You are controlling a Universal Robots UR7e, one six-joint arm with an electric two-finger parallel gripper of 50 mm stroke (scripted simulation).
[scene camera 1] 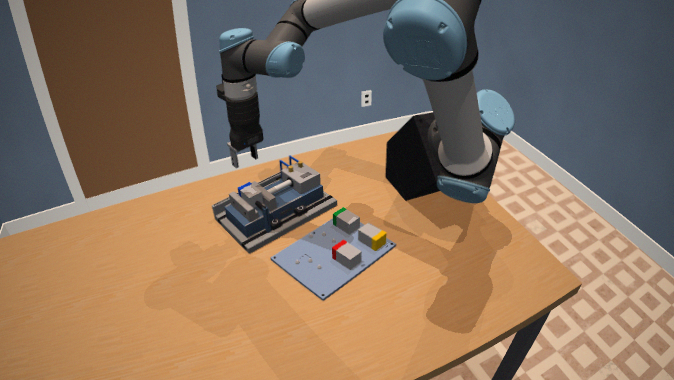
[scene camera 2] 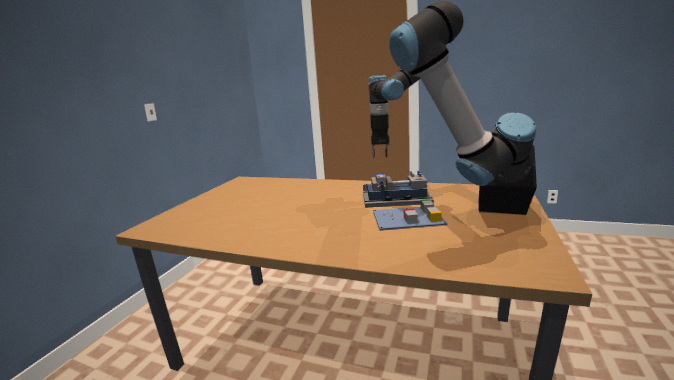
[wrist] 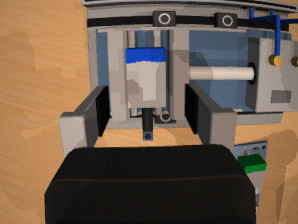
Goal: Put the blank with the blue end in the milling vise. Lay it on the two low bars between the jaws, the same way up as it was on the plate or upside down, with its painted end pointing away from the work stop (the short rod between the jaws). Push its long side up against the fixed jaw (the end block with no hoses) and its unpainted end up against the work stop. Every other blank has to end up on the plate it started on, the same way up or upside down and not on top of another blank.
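A blue-ended blank and a vise appear in the pictures, and so does the gripper, which the wrist view shows too.
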